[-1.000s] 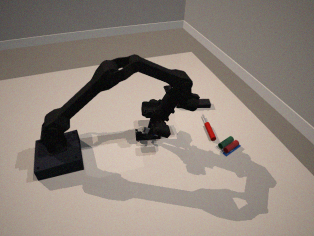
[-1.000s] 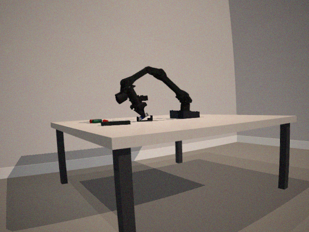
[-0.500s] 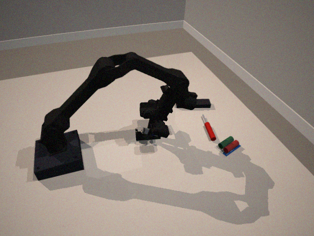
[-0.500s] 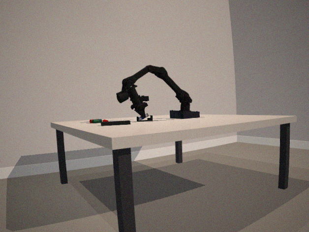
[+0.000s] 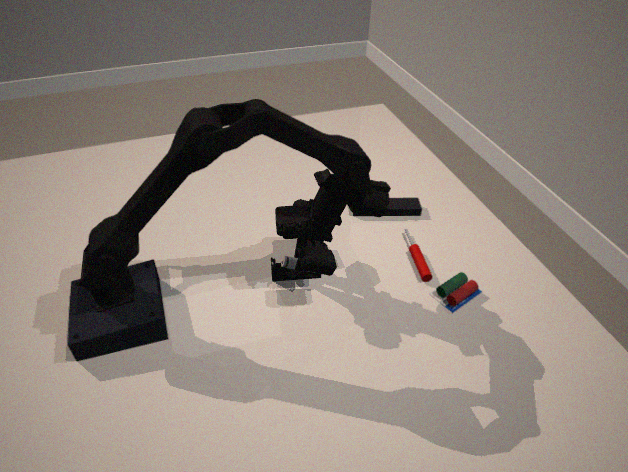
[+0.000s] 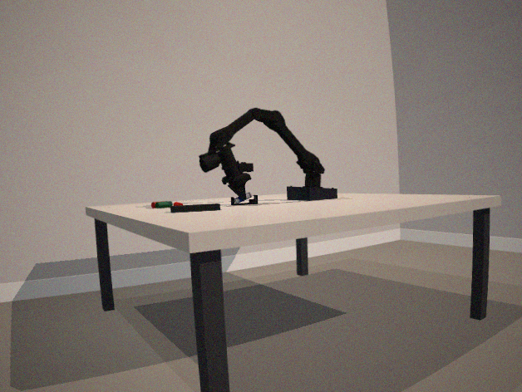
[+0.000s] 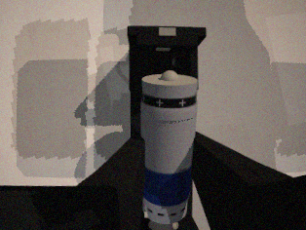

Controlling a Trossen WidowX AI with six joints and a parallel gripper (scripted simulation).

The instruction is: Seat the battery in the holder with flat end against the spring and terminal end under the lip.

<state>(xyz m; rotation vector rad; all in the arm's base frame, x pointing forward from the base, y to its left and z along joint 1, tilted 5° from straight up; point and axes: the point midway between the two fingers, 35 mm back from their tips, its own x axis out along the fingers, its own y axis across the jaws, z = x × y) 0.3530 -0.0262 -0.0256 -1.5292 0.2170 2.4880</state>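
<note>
The battery is 10 mm above my gripper tip. From my gripper tip the other things lie so: red screwdriver (260 mm ahead, 40 mm to the right, 10 mm below).
</note>
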